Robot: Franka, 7 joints.
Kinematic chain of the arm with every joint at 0, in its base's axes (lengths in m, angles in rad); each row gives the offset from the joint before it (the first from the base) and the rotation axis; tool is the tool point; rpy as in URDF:
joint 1: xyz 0 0 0.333 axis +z
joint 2: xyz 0 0 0 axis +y
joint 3: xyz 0 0 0.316 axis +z
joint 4: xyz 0.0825 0 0 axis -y
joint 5: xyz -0.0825 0 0.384 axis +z
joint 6: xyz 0 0 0 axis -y
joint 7: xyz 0.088 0 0 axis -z
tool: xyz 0 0 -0.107 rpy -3.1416 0 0
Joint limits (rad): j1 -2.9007..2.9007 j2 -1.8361..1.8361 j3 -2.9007..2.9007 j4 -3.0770..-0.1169 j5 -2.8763..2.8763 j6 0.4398..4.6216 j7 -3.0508..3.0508
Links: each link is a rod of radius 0.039 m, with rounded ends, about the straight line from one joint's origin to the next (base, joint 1, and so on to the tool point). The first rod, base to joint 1, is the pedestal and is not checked.
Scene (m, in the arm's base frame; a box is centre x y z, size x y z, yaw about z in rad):
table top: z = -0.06
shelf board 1: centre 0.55 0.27 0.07 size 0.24 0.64 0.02 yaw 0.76
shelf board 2: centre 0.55 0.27 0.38 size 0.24 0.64 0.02 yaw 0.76
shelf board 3: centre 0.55 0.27 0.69 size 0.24 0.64 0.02 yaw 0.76
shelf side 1: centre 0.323 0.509 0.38 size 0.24 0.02 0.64 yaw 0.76
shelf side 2: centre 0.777 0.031 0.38 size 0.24 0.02 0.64 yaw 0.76
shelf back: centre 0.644 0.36 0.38 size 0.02 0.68 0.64 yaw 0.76
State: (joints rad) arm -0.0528 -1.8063 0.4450 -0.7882 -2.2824 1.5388 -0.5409
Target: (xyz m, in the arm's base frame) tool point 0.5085 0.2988 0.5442
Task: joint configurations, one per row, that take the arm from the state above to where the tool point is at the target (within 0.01 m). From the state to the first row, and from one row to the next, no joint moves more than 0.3 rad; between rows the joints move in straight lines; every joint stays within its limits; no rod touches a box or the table.
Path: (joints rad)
1: -0.0317 -1.6446 0.4488 -1.0565 -2.2412 1.5564 -0.5409
2: -0.0105 -1.4828 0.4526 -1.3247 -2.2000 1.5739 -0.5409
3: 0.0106 -1.3211 0.4564 -1.5930 -2.1589 1.5915 -0.5409
4: 0.0317 -1.1593 0.4602 -1.8613 -2.1177 1.6091 -0.5409
5: 0.0528 -0.9976 0.4640 -2.1296 -2.0765 1.6266 -0.5409
6: 0.0740 -0.8358 0.4678 -2.3978 -2.0353 1.6442 -0.5409
7: 0.0951 -0.6741 0.4716 -2.6661 -1.9942 1.6618 -0.5409
8: 0.0864 -0.4501 0.5039 -2.4520 -2.0538 1.7318 -0.5409
9: 0.0776 -0.2260 0.5362 -2.2380 -2.1133 1.8018 -0.5409
10: 0.0689 -0.0020 0.5685 -2.0239 -2.1729 1.8719 -0.5409

